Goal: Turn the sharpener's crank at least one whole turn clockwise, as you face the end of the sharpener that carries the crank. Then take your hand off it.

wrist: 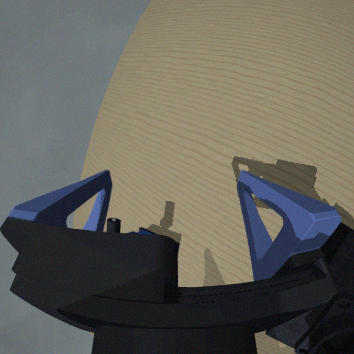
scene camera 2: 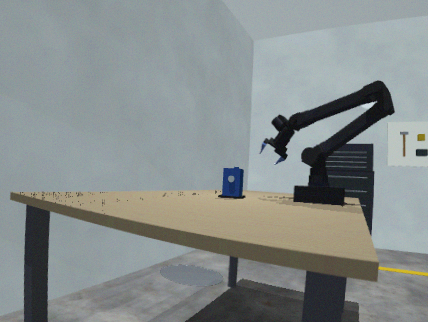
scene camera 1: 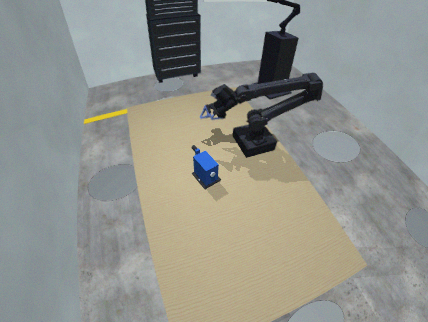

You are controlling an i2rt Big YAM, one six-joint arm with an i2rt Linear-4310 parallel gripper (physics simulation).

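Frame: origin at the arm's base, x ahead, y left, z up, level; metres.
Where they show: gripper, fingertip midpoint: (wrist: 174,176) (scene camera 2: 267,159) (scene camera 1: 205,118); arm's base, link origin: (wrist: 334,327) (scene camera 2: 318,186) (scene camera 1: 256,137).
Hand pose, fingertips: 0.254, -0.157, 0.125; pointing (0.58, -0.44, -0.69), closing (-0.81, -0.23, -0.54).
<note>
Things, the pixels of their top centre, and the offset from my fingertips, as dx, dy, dz. "*": a spot on its surface instead. Level surfaces: height alone.
- blue sharpener, surface spot: (scene camera 2: 232,183) * +0.105, +0.278, -0.133
- dark handle knob, top centre: (wrist: 107,231) (scene camera 1: 194,147) +0.128, +0.123, -0.056
- wooden table, surface height: dz -0.195
The blue sharpener (scene camera 1: 205,169) (scene camera 2: 232,183) stands upright on a dark base on the table. In the first scene view its crank (scene camera 1: 197,151), with a dark handle knob (scene camera 1: 194,147), sticks up at its far left end. In the second scene view the crank is mostly hidden behind the body. In the wrist view the dark knob (wrist: 114,225) and a bit of blue show past the gripper's body, near the left finger. My gripper (scene camera 1: 210,118) (scene camera 2: 268,158) (wrist: 174,176) is wide open and empty. It hangs above the table, higher than the sharpener and apart from it, beyond its crank end.
The wooden table (scene camera 1: 240,240) (scene camera 2: 175,215) (wrist: 200,100) carries the arm's black base (scene camera 1: 255,142) (scene camera 2: 319,194) beside the sharpener. A dark drawer cabinet (scene camera 1: 175,45) stands behind on the floor. A dark pedestal (scene camera 1: 278,57) stands behind the arm.
</note>
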